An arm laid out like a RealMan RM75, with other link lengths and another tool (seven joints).
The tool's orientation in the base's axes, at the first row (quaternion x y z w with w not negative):
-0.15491, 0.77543, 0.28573, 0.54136
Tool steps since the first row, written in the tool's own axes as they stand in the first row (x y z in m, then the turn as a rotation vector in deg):
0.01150, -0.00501, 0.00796, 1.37, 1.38, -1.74
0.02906, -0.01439, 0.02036, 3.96, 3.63, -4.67
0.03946, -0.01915, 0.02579, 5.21, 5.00, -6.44
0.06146, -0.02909, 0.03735, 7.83, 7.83, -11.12
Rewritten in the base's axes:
0.00452, 0.00171, -0.01405, -2.57, 0.12, -0.46
0.01257, 0.00310, -0.03604, -6.95, 0.28, -1.51
0.01546, 0.00338, -0.04836, -9.49, 0.37, -1.84
0.02155, 0.00412, -0.07441, -15.52, -0.08, -2.32

